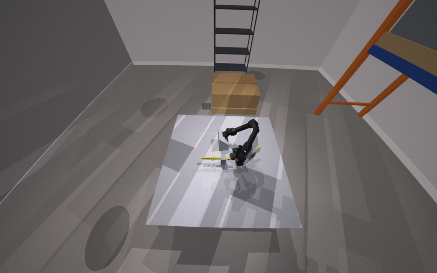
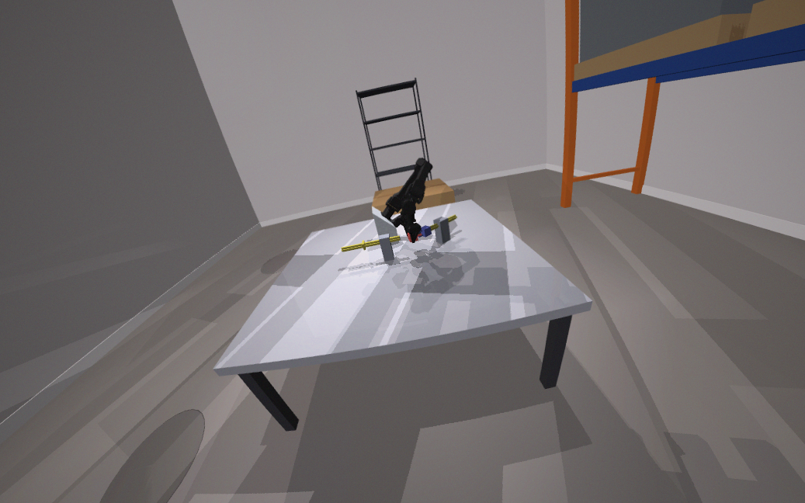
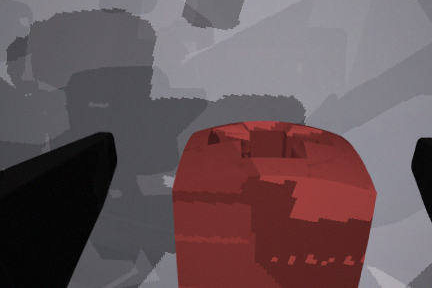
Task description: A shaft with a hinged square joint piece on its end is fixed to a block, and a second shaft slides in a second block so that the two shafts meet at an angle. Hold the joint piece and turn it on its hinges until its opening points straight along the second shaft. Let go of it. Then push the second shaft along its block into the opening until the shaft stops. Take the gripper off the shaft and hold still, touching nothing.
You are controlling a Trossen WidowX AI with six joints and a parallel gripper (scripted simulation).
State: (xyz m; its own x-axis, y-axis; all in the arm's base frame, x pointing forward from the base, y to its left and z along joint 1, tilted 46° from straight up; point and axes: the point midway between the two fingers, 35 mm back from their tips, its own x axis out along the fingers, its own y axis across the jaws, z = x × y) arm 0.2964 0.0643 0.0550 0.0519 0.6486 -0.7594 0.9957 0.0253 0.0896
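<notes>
My gripper tip is now 2 cm to the right of the red joint piece and 1 cm below it.
</notes>
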